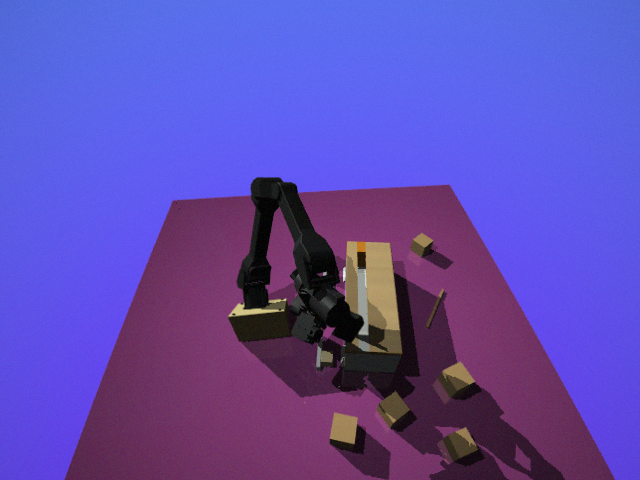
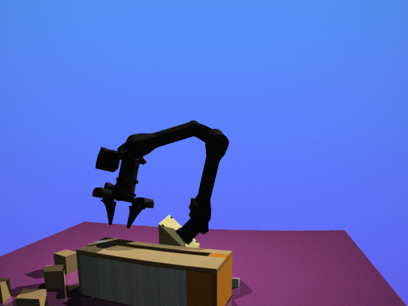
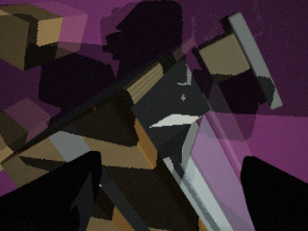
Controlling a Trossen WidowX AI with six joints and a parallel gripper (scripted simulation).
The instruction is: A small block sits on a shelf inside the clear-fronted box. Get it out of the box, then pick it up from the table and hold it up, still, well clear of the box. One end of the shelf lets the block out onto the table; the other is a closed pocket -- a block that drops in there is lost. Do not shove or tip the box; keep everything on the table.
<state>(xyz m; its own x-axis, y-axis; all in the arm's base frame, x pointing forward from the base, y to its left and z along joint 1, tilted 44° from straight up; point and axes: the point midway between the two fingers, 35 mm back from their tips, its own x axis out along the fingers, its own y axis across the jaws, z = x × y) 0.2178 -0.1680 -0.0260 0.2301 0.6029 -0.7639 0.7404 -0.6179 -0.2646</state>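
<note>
Now: the tan block 140 mm below my gripper tip and 20 mm behind it. Also, from my gripper tip: long tan box (150 mm to the left, 100 mm below, 80 mm ahead); then thin stick (340 mm ahead, 160 mm below, 140 mm to the left).
</note>
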